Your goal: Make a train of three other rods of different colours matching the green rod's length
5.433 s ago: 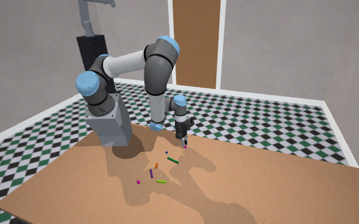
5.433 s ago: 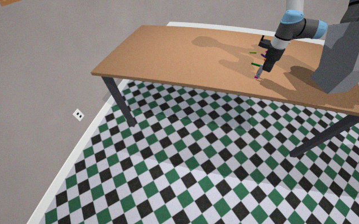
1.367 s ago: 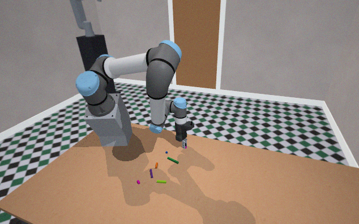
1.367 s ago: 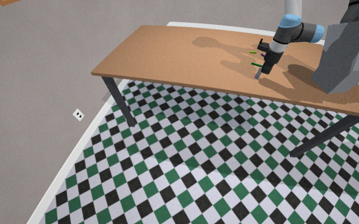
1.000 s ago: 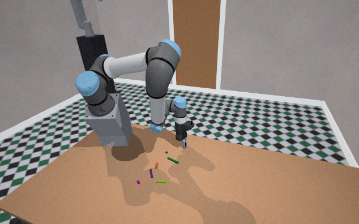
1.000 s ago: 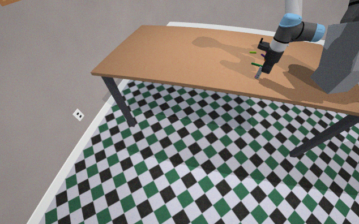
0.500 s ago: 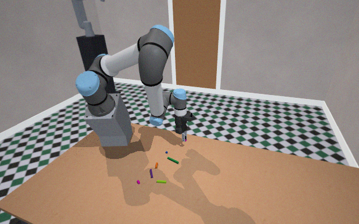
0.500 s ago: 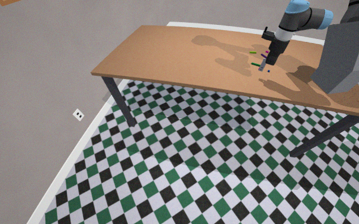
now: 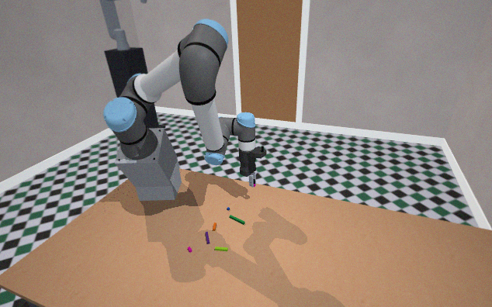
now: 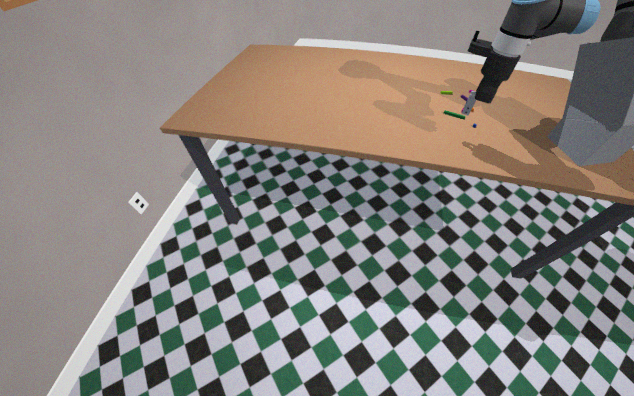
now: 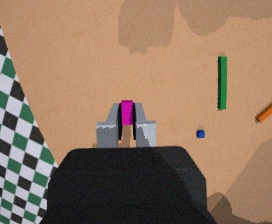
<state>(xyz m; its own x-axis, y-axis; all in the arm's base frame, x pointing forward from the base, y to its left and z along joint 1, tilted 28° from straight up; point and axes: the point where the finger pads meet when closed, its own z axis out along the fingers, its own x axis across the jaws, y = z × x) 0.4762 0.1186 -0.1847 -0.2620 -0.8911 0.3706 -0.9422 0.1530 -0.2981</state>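
My hand is 9 cm past the blue rod, 9 cm to the left of it and 11 cm above it. From my hand the other things lie so: purple rod (9 cm behind, 29 cm to the right, 11 cm below); then green rod (2 cm behind, 14 cm to the right, 11 cm below); then orange rod (9 cm behind, 22 cm to the right, 11 cm below).
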